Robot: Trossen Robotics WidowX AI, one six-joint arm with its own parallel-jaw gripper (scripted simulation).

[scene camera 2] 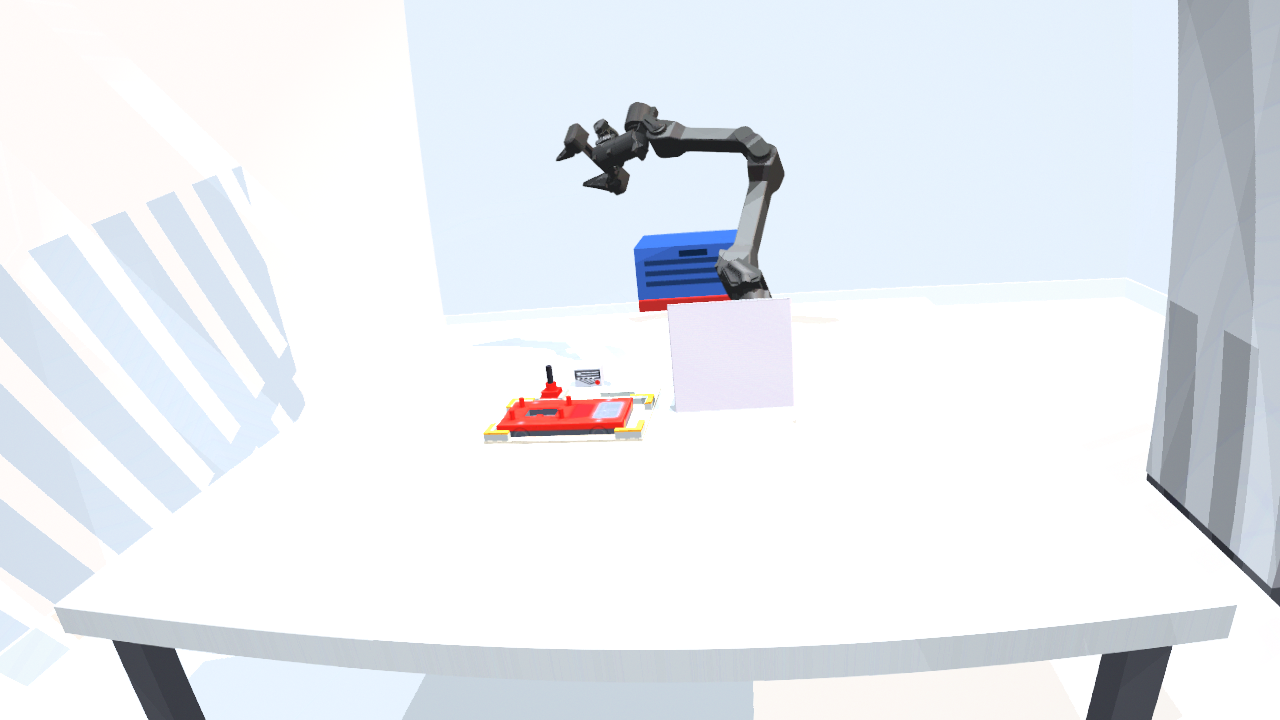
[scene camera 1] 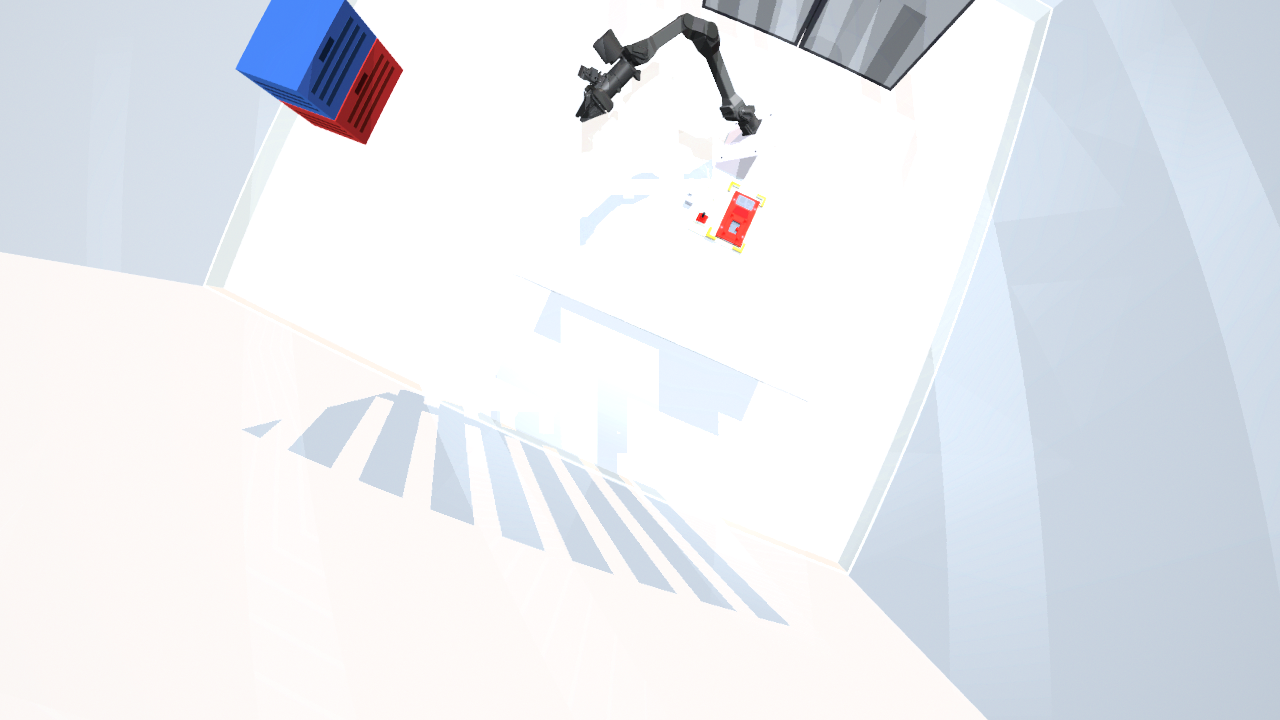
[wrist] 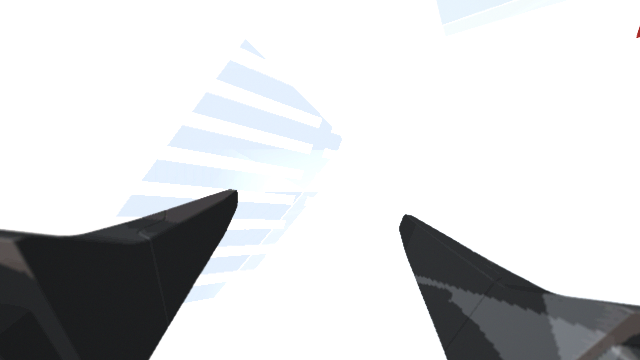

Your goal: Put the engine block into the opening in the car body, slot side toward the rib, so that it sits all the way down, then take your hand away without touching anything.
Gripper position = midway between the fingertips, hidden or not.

My gripper (scene camera 2: 569, 172) is open, holding nothing. I also see a red car body (scene camera 2: 587, 417).
My gripper is seen too in scene camera 1 (scene camera 1: 578, 119) and in the wrist view (wrist: 321, 209). The wrist view misses the red car body: it is out of frame.
